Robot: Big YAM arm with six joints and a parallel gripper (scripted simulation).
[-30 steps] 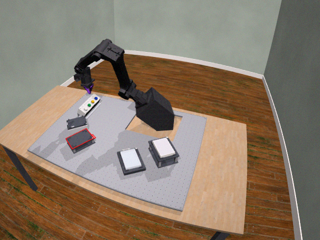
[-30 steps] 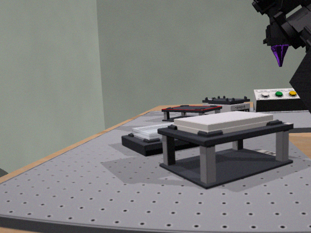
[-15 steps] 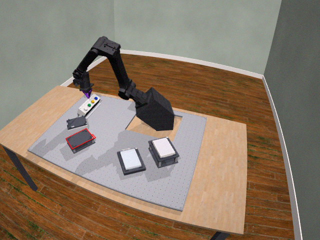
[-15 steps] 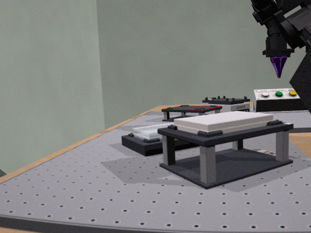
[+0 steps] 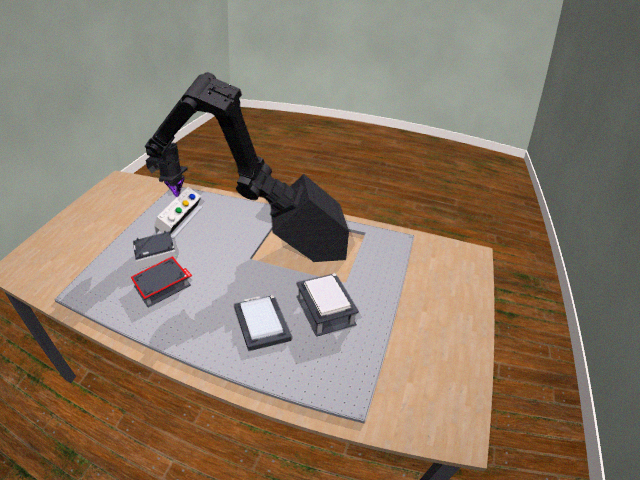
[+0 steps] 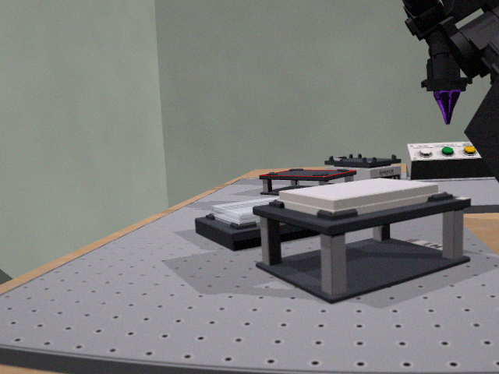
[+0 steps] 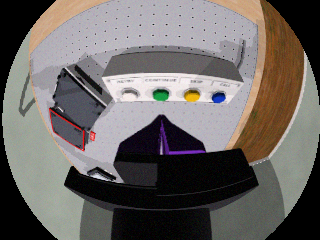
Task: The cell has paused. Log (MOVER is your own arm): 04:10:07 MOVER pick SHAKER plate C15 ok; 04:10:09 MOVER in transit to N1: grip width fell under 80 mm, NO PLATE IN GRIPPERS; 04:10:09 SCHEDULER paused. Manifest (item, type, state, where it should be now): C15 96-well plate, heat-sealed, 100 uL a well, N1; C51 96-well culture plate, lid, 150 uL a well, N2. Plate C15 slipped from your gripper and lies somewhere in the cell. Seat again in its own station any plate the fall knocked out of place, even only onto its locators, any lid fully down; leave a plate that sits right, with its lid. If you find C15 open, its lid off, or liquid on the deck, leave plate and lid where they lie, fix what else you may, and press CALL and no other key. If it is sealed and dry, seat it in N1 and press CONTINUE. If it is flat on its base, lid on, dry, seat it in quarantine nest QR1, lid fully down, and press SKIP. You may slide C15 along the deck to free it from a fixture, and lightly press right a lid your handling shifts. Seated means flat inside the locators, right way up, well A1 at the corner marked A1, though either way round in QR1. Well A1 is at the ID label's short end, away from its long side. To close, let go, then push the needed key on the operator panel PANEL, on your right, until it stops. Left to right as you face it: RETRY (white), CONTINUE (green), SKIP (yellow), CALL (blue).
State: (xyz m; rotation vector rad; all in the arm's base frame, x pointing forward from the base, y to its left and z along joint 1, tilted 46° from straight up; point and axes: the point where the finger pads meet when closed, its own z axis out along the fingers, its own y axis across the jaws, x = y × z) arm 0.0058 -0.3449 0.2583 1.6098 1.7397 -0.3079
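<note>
Now: hand 7 cm above the green key. Also, from my hand: blue key: 10 cm behind, 7 cm below; then white key: 7 cm below, 5 cm ahead, 1 cm to the right; then yellow key: 7 cm below, 5 cm behind.
</note>
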